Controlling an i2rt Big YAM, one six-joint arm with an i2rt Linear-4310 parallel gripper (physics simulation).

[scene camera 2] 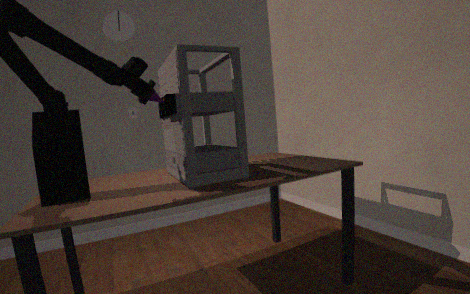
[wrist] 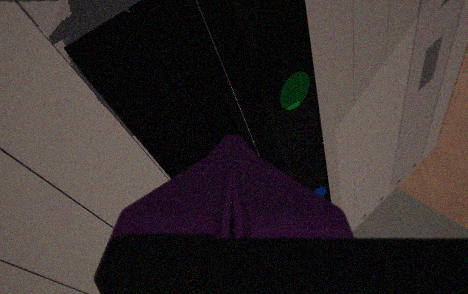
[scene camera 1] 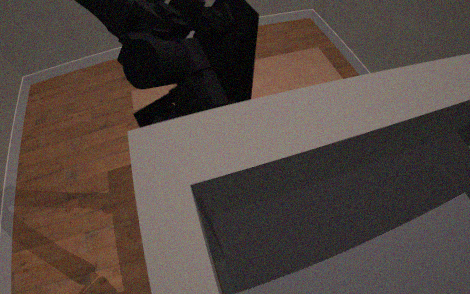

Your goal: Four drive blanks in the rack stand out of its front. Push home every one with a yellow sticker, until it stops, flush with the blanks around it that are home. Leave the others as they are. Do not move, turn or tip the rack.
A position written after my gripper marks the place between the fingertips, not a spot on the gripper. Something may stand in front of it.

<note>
In view: my gripper [wrist: 232, 147] and a grey rack [scene camera 1: 355, 178].
The grey rack is seen too in the wrist view [wrist: 114, 106].
</note>
